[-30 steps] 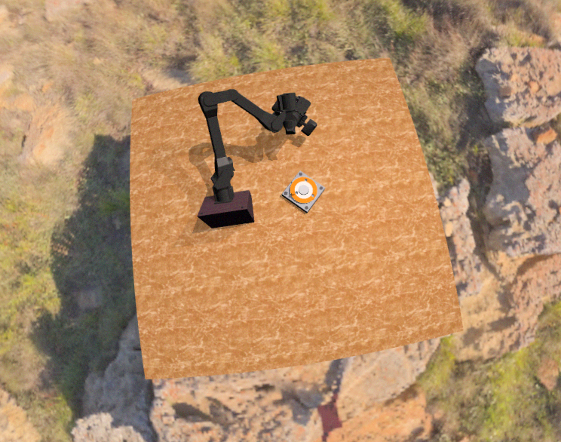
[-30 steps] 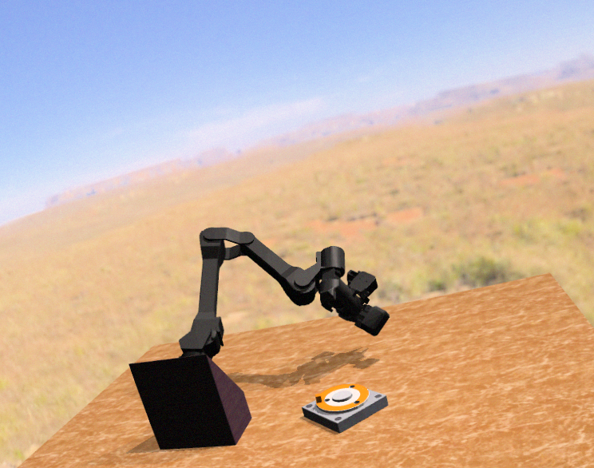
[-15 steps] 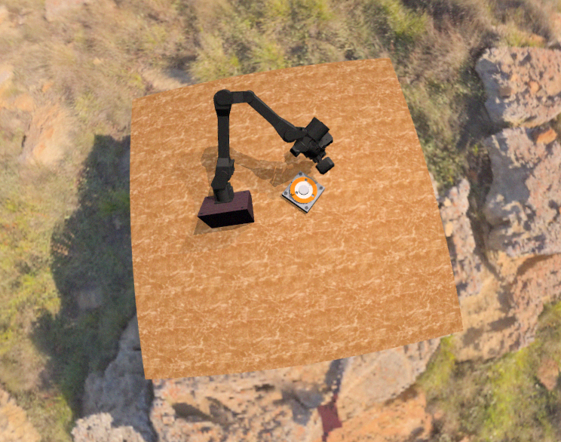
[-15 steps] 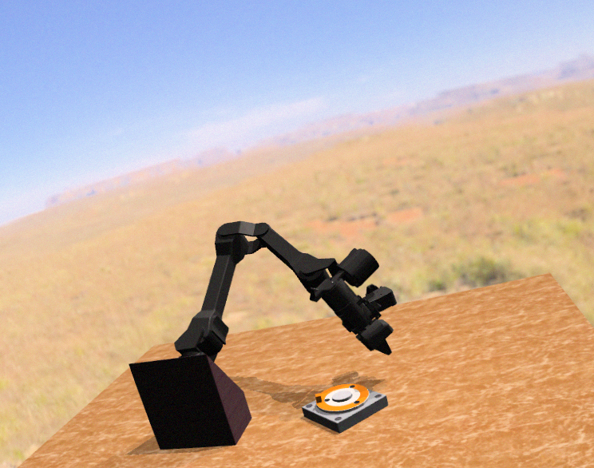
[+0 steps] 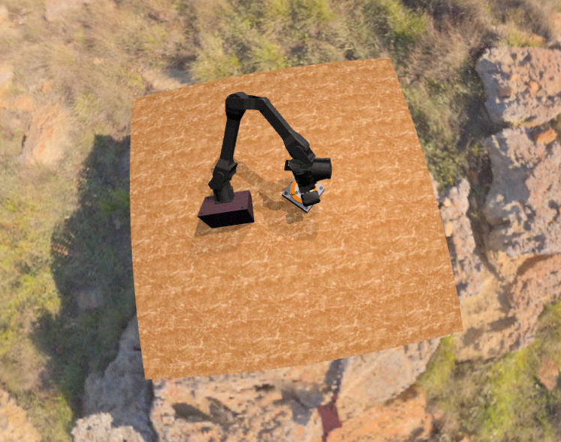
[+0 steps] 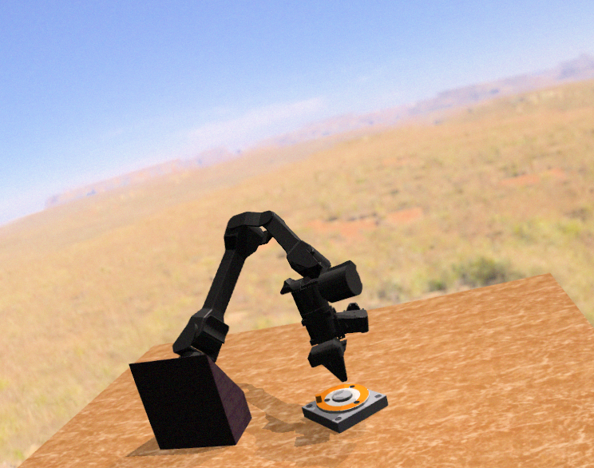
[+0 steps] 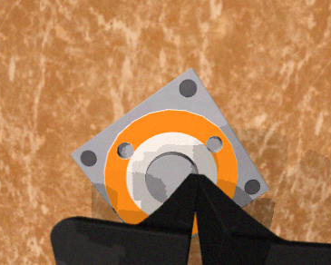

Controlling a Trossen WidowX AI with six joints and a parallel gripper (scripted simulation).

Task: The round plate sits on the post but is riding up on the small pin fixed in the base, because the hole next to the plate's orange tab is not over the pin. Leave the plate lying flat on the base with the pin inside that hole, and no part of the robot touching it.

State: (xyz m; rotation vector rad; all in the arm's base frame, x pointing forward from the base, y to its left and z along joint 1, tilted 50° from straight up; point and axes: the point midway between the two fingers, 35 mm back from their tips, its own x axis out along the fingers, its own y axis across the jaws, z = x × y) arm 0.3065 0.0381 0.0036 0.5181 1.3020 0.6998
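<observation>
The square grey base is 20 mm behind my gripper tip, 10 mm to the left of it and 50 mm below it.
</observation>
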